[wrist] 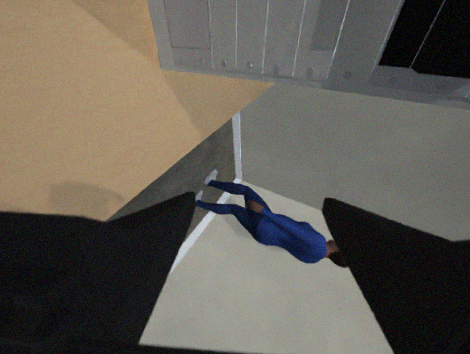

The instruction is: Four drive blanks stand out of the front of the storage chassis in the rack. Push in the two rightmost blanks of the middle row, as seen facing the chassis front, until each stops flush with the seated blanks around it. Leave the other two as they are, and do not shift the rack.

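Frame: origin at the arm's base, x right, y ahead, z up, level; millimetres.
Seen in the pictures: gripper, between the fingertips: (258,201).
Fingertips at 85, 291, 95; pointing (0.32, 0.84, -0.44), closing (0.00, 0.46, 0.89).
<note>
A point is followed by its place in that frame, as x, y, z.
Part of a grey metal body (350,50) {14, 492, 110}, which looks like part of the rack or chassis, shows along the top right of the wrist view. It has long narrow panels split by thin bright lines, a row of small round studs near its lower edge, and a black opening at the far right. I cannot tell which blanks stand out or which row is which. My gripper (258,201) {85, 291, 95} is open and empty, with its two black fingers wide apart in the lower part of the view, apart from the grey body.
A light wooden table top (90,125) {119, 334, -221} fills the upper left, with its edge running diagonally beside the grey body. Past it are a dark floor (200,155), a white skirting strip (237,145) and pale walls (350,140). A person in blue (290,235) stands in the background between the fingers' outlines.
</note>
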